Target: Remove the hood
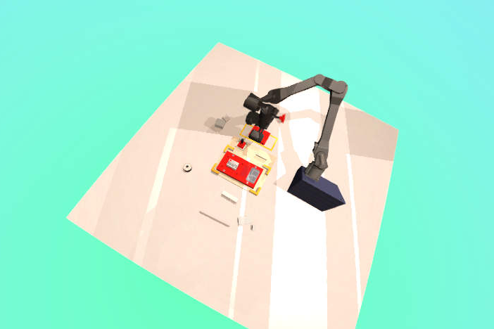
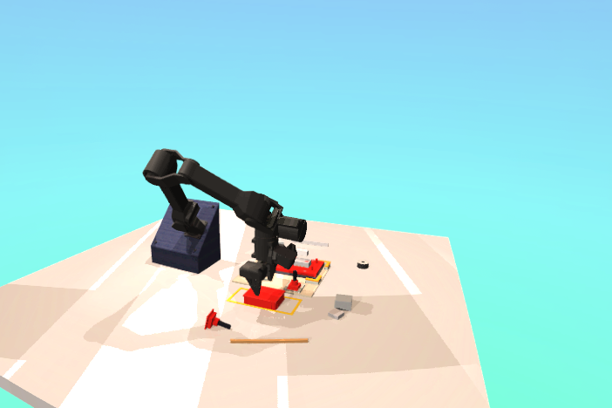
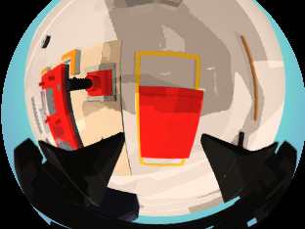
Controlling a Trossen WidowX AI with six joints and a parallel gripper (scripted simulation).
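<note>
Now: the red hood 1 cm to the right of my gripper tip and 2 cm below it. Round my gripper tip: wooden stick (10 cm ahead, 17 cm to the right, 3 cm below); then black ring (20 cm ahead, 34 cm to the left, 3 cm below).
</note>
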